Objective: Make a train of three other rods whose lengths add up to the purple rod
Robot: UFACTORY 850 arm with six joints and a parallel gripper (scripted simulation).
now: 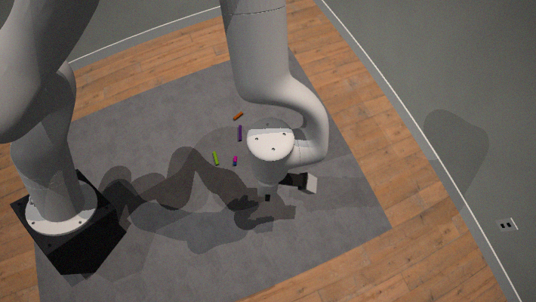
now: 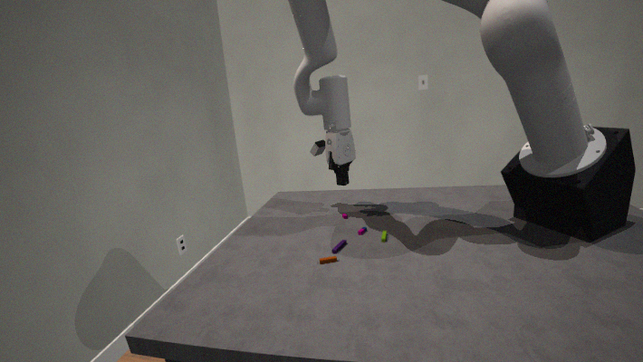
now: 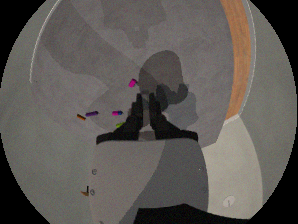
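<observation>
Now: hand 12 cm to the right of the blue rod, 11 cm past it and 11 cm above it. Round my hand: grey rod (2 cm below); lime rod (17 cm behind, 15 cm to the left, 11 cm below); purple rod (24 cm to the left, 11 cm below, 8 cm behind).
</observation>
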